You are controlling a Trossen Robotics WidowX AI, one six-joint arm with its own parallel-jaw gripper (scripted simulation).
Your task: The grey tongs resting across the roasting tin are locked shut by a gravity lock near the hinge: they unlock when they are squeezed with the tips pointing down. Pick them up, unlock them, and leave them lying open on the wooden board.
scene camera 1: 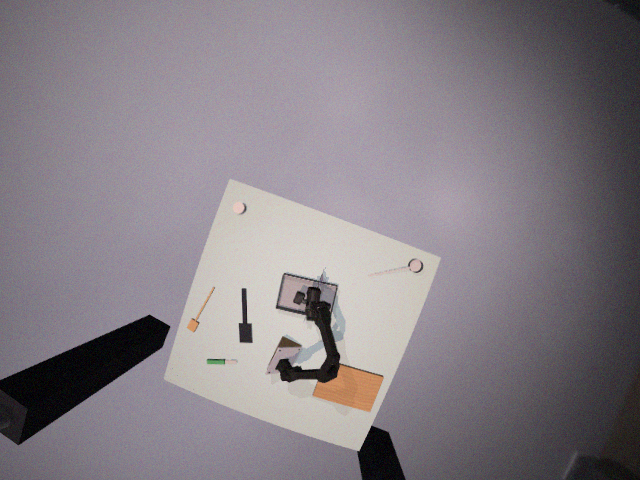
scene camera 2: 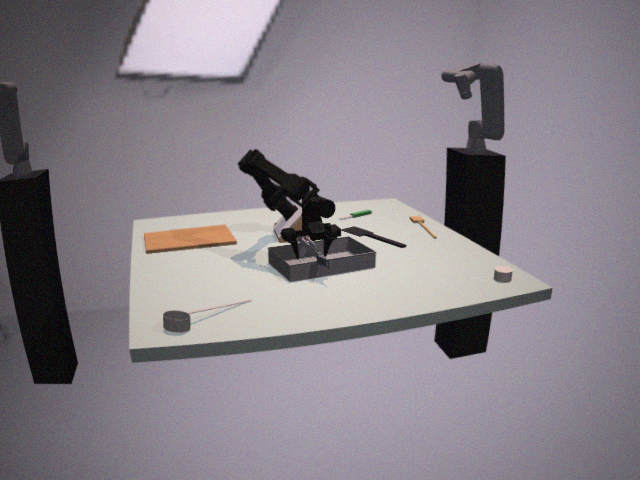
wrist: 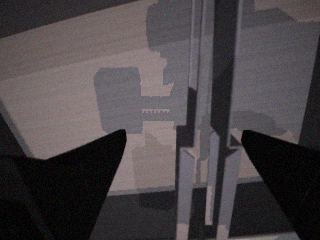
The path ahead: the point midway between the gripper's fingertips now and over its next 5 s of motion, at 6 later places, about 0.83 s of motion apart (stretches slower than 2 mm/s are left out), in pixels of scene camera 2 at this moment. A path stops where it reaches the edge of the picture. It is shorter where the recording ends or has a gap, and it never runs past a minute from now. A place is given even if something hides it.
The gripper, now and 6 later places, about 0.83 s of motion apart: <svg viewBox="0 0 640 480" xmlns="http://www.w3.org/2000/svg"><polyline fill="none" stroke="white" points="311,257 311,228 292,222 240,220 216,221 199,222 189,213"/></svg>
